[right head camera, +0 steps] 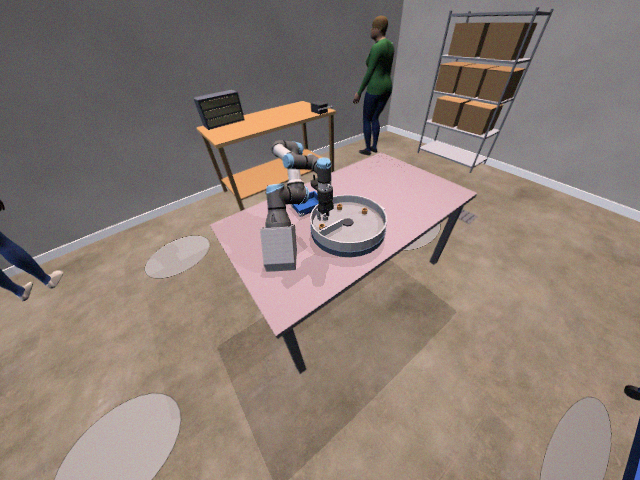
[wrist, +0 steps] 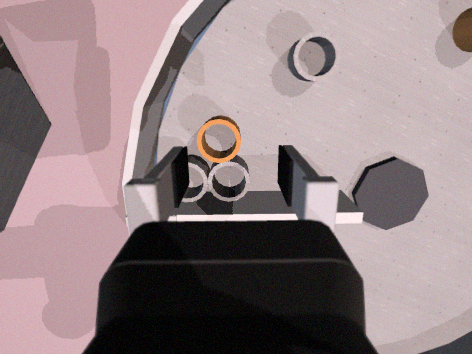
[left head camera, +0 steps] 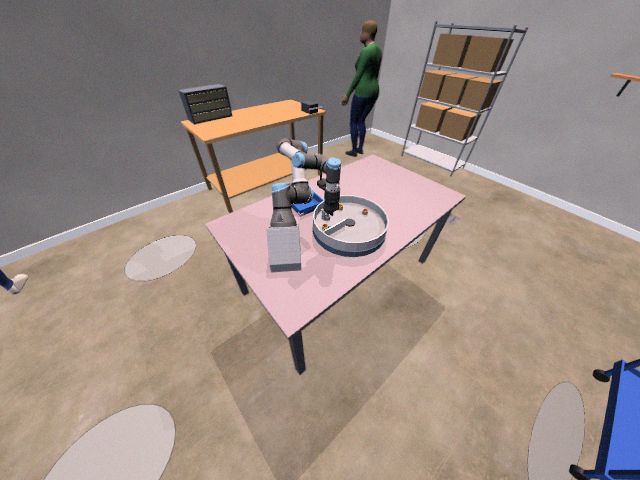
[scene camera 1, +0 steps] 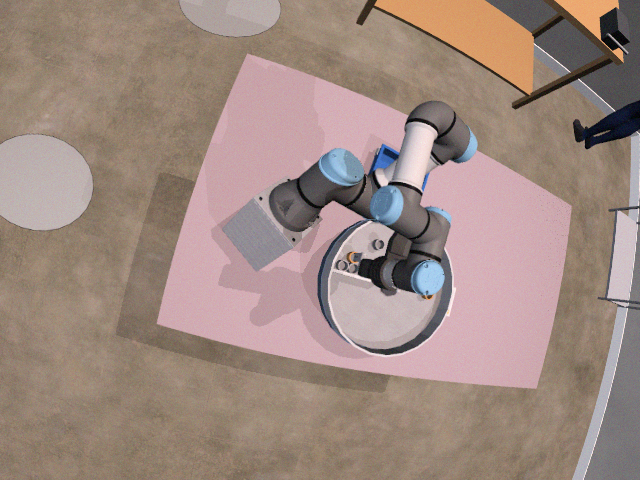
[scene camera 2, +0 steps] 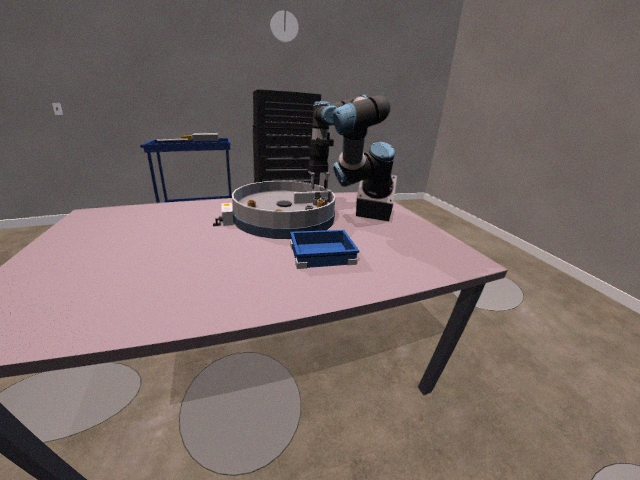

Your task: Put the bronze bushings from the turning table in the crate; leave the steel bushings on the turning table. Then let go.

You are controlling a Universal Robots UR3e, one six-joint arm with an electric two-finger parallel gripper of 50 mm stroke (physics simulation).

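Frame: origin at the arm's base, x ahead, y left, z up, level; centimetres.
Where they show: gripper, between the fingertips: (right head camera: 323,217) (wrist: 233,164) (left head camera: 327,217) (scene camera 1: 364,259) (scene camera 2: 319,188); arm's base, origin of its link: (right head camera: 278,226) (left head camera: 283,226) (scene camera 1: 290,208) (scene camera 2: 377,186).
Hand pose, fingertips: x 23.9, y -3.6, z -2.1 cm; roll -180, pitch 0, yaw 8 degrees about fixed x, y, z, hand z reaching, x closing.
Each offset is from my fingertips to the top centre of the thing. "spot": to the spot under its first point. Level surfaces: height alone.
The turning table (left head camera: 349,244) (scene camera 1: 381,326) (scene camera 2: 281,218) (wrist: 300,300) bears bronze and steel bushings. One bronze bushing @(dx -1.1, dy +0.2, dz -5.4 cm) (wrist: 200,140) (left head camera: 325,226) (scene camera 2: 321,203) touches or nearly touches two steel bushings, the right one @(dx +0.0, dy -2.8, dz -5.4 cm) (wrist: 229,199) and the left one @(dx -3.2, dy -3.3, dz -5.4 cm) (wrist: 204,186), by the divider. A lone steel bushing @(dx +4.9, dy +6.8, dz -5.4 cm) (wrist: 328,56) (scene camera 1: 378,248) stands apart. A second bronze bushing @(dx +27.2, dy -0.7, dz -5.4 cm) (left head camera: 364,211) (scene camera 2: 251,204) and a third bronze bushing @(dx +17.0, dy +10.8, dz -5.4 cm) (left head camera: 340,207) (wrist: 465,31) stand farther round. My gripper (wrist: 233,164) (scene camera 2: 319,188) is open and empty above the cluster. The blue crate @(dx +4.4, dy +30.2, dz -8.2 cm) (scene camera 2: 324,258) is partly hidden by my arm in scene camera 1.
The divider @(spot: dx +1.7, dy -4.5, dz -3.0 cm) (wrist: 250,217) (scene camera 2: 303,197) runs from the rim to the dark hub @(dx +13.9, dy -3.0, dz -7.1 cm) (wrist: 391,193) (scene camera 2: 284,203). A raised wall surrounds the turning table. A small grey box @(dx +37.0, dy +0.2, dz -7.4 cm) (scene camera 2: 226,213) stands beside it. A person (left head camera: 368,72) stands behind the pink table @(dz -13.2 cm) (left head camera: 382,178).
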